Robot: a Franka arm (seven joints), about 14 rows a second.
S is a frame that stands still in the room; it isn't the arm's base.
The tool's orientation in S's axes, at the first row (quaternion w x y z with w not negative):
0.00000, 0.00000, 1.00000, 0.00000
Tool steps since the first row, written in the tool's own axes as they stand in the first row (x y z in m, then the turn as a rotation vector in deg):
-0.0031, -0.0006, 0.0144, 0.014, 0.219, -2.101
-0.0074, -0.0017, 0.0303, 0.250, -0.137, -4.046
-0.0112, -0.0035, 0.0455, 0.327, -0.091, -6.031
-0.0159, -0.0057, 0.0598, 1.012, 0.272, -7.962
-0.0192, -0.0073, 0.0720, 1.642, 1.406, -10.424
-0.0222, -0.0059, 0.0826, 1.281, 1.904, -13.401
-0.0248, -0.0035, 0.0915, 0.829, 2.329, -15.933
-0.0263, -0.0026, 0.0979, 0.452, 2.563, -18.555
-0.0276, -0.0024, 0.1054, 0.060, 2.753, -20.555
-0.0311, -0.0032, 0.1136, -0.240, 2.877, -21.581
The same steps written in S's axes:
0.0031, -0.0006, -0.0144, -0.014, 0.219, 2.101
0.0074, -0.0017, -0.0303, -0.250, -0.137, 4.046
0.0112, -0.0035, -0.0455, -0.327, -0.091, 6.031
0.0159, -0.0057, -0.0598, -1.012, 0.272, 7.962
0.0192, -0.0073, -0.0720, -1.642, 1.406, 10.424
0.0222, -0.0059, -0.0826, -1.281, 1.904, 13.401
0.0248, -0.0035, -0.0915, -0.829, 2.329, 15.933
0.0263, -0.0026, -0.0979, -0.452, 2.563, 18.555
0.0276, -0.0024, -0.1054, -0.060, 2.753, 20.555
0.0311, -0.0032, -0.1136, 0.240, 2.877, 21.581

